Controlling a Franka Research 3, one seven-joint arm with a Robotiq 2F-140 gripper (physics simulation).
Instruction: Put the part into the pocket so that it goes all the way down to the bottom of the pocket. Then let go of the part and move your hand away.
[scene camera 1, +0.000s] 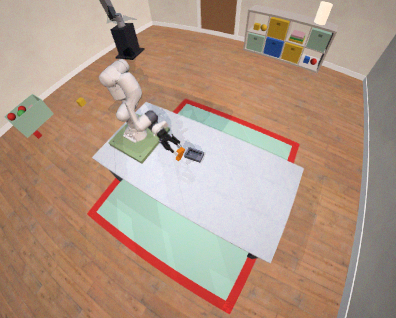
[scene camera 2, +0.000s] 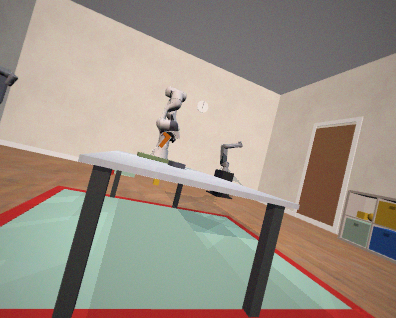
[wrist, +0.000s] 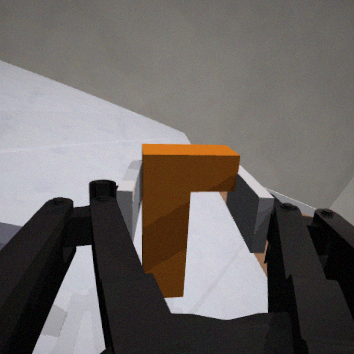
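The part is an orange L-shaped block (scene camera 1: 180, 154) (scene camera 2: 164, 140) (wrist: 166, 200). My gripper (scene camera 1: 178, 148) (wrist: 185, 182) is shut on it, with one pad at its long side and the other at the end of its short arm. My hand is tilted, and the part hangs in the air above the table, apart from the pocket block. The dark grey pocket block (scene camera 1: 192, 159) (scene camera 2: 177, 164) lies on the table, to the right of the part in the first scene view. A sliver of it (wrist: 7, 234) shows at the left edge of the wrist view. The pocket's floor is too small to make out.
The white table (scene camera 1: 225, 200) (scene camera 2: 220, 186) carries the green base plate (scene camera 1: 125, 150) (scene camera 2: 150, 157) under the arm, left of the pocket block in the first scene view. The red-edged mat (scene camera 1: 165, 270) lies on the floor below. A shelf unit and another robot stand away from the table.
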